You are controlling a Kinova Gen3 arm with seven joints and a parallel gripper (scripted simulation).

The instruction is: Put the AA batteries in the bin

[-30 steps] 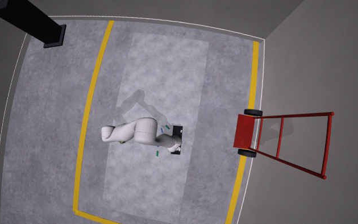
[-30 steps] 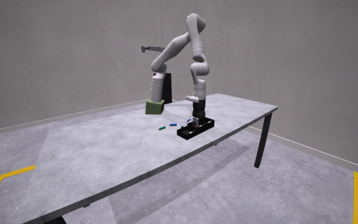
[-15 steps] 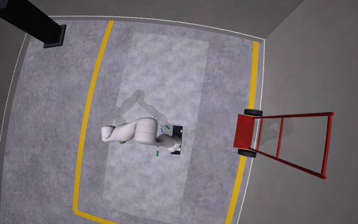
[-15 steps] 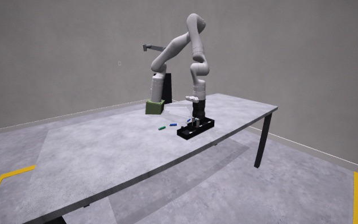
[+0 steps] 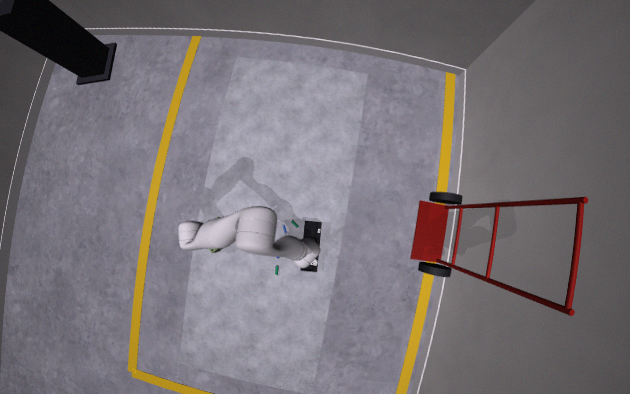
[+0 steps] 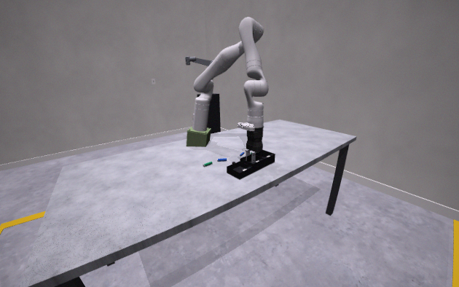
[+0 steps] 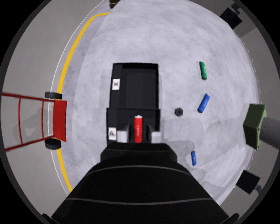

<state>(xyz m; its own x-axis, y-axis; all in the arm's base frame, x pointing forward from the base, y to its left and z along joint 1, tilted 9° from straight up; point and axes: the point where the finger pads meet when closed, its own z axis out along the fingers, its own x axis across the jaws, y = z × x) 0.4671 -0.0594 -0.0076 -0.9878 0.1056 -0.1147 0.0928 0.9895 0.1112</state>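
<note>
Right now the black bin is 10 mm below my hand and 10 mm ahead of it. From my hand the other things lie so: small dark thing: 80 mm behind, 30 mm to the right, 30 mm below; red battery: 20 mm below.
</note>
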